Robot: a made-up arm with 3 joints.
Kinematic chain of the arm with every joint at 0, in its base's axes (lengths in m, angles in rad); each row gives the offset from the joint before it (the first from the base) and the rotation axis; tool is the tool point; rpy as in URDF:
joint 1: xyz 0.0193 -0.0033 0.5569 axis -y
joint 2: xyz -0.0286 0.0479 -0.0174 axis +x
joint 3: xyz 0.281 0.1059 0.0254 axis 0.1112 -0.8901 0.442
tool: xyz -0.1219 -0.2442 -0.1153 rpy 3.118 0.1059 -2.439
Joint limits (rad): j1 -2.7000..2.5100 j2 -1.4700..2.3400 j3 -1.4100..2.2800
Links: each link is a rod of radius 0.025 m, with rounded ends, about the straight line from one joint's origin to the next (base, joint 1, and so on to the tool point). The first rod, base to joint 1, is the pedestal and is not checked.
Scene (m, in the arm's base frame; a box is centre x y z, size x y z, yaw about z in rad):
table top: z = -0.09
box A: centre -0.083 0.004 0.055 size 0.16 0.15 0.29 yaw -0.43
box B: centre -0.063 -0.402 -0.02 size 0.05 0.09 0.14 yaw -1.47
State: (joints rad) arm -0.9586 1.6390 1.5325
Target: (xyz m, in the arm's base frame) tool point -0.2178 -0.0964 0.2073
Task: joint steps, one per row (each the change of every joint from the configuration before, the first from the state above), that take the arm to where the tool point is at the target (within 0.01 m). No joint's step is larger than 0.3 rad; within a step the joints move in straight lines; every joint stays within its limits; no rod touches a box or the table.
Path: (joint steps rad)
1: -0.2271 -0.0164 -0.2897
2: -0.2270 -0.0165 -0.2896
3: -0.2424 -0.0721 -0.1668
4: -0.2424 -0.0722 -0.1667
5: -0.2423 -0.0722 -0.1668
6: -0.2424 -0.0722 -0.1667
7: 0.0284 -0.2682 0.1186
8: 0.0284 -0.2681 0.1185
9: 0.0284 -0.2682 0.1186
10: 0.0283 -0.2682 0.1186
11: 0.0284 -0.2681 0.1186
12: 0.0284 -0.2682 0.1185
13: 0.0284 -0.2682 0.1186
14: 0.0284 -0.2681 0.1186

